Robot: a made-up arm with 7 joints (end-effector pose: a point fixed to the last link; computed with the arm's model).
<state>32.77 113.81 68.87 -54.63 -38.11 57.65 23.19</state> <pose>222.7 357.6 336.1 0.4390 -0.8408 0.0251 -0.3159</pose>
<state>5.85 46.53 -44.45 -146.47 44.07 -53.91 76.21</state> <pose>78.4 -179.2 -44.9 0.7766 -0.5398 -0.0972 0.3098</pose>
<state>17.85 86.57 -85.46 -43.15 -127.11 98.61 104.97</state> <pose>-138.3 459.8 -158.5 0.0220 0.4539 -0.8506 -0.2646</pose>
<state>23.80 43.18 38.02 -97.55 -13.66 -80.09 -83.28</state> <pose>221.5 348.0 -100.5 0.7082 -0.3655 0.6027 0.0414</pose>
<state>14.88 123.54 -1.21 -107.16 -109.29 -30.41 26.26</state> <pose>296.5 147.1 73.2 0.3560 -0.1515 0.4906 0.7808</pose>
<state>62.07 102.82 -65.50 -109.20 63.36 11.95 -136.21</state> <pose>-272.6 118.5 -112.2 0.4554 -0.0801 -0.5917 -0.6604</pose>
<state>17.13 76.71 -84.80 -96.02 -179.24 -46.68 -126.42</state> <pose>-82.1 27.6 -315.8 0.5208 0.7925 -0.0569 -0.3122</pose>
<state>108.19 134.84 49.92 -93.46 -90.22 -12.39 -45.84</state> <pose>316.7 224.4 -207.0 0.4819 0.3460 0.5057 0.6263</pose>
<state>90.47 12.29 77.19 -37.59 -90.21 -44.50 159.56</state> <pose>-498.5 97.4 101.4 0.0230 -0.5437 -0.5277 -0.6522</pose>
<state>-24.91 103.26 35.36 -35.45 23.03 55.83 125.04</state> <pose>47.4 448.7 259.7 0.0721 -0.1698 0.1101 0.9767</pose>
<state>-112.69 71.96 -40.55 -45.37 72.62 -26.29 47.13</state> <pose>265.6 155.4 308.3 0.3237 -0.2575 -0.6343 0.6531</pose>
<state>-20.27 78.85 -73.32 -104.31 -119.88 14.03 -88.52</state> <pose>205.1 84.8 -221.9 0.8764 0.2523 0.1351 0.3873</pose>
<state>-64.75 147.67 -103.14 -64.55 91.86 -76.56 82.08</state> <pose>-119.9 449.6 46.1 0.2631 0.1877 -0.6214 0.7137</pose>
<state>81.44 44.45 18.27 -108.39 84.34 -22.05 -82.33</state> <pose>30.1 164.3 -238.7 0.2608 0.8982 -0.3496 0.0549</pose>
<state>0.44 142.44 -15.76 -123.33 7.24 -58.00 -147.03</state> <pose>295.7 145.8 -7.3 0.8237 0.3499 0.4092 0.1780</pose>
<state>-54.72 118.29 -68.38 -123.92 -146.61 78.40 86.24</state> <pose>259.0 80.3 -45.8 0.5547 -0.0327 0.8253 -0.0999</pose>
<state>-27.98 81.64 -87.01 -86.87 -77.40 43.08 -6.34</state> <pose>138.2 242.3 -306.1 0.4140 -0.4098 0.5961 0.5525</pose>
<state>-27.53 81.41 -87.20 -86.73 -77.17 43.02 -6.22</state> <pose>134.1 242.2 -308.5 0.4077 -0.4090 0.5988 0.5550</pose>
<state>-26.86 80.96 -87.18 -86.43 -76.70 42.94 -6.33</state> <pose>129.7 241.8 -311.7 0.4001 -0.4090 0.6008 0.5583</pose>
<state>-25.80 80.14 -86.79 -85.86 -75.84 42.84 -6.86</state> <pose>124.6 240.7 -316.0 0.3905 -0.4101 0.6016 0.5633</pose>
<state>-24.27 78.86 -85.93 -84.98 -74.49 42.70 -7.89</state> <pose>118.7 238.7 -321.7 0.3780 -0.4130 0.6012 0.5702</pose>
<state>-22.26 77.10 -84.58 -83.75 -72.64 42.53 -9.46</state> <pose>111.7 235.8 -328.9 0.3624 -0.4174 0.5990 0.5793</pose>
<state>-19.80 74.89 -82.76 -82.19 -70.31 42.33 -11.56</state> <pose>103.3 231.9 -337.3 0.3431 -0.4232 0.5951 0.5908</pose>
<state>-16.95 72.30 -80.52 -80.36 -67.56 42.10 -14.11</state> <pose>93.3 227.0 -346.8 0.3195 -0.4302 0.5895 0.6044</pose>
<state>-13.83 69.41 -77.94 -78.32 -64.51 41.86 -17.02</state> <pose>81.7 221.1 -356.9 0.2919 -0.4378 0.5823 0.6197</pose>
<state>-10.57 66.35 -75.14 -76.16 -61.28 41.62 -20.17</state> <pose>68.6 214.5 -367.1 0.2608 -0.4452 0.5736 0.6362</pose>
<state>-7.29 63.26 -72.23 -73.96 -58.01 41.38 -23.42</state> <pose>54.3 207.6 -376.8 0.2268 -0.4519 0.5636 0.6532</pose>
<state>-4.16 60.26 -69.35 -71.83 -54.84 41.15 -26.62</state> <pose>39.5 200.5 -385.5 0.1917 -0.4573 0.5530 0.6696</pose>
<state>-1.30 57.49 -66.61 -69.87 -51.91 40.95 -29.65</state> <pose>25.2 193.5 -392.9 0.1573 -0.4612 0.5421 0.6846</pose>
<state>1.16 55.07 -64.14 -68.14 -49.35 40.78 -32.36</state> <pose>12.4 187.2 -398.8 0.1260 -0.4637 0.5317 0.6974</pose>
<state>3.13 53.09 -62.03 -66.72 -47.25 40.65 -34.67</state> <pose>1.9 182.0 -403.1 0.0996 -0.4652 0.5224 0.7077</pose>
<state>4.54 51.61 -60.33 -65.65 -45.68 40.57 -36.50</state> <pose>-5.3 178.2 -406.0 0.0801 -0.4663 0.5146 0.7151</pose>
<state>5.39 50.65 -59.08 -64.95 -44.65 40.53 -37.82</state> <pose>-9.1 175.9 -407.6 0.0679 -0.4674 0.5088 0.7198</pose>
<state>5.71 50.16 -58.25 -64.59 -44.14 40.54 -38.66</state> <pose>-9.3 175.0 -408.2 0.0631 -0.4688 0.5049 0.7220</pose>
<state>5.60 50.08 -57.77 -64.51 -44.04 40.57 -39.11</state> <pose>-6.7 175.5 -407.9 0.0645 -0.4705 0.5027 0.7223</pose>
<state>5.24 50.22 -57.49 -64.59 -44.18 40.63 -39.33</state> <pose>-2.3 176.7 -407.1 0.0696 -0.4726 0.5013 0.7215</pose>
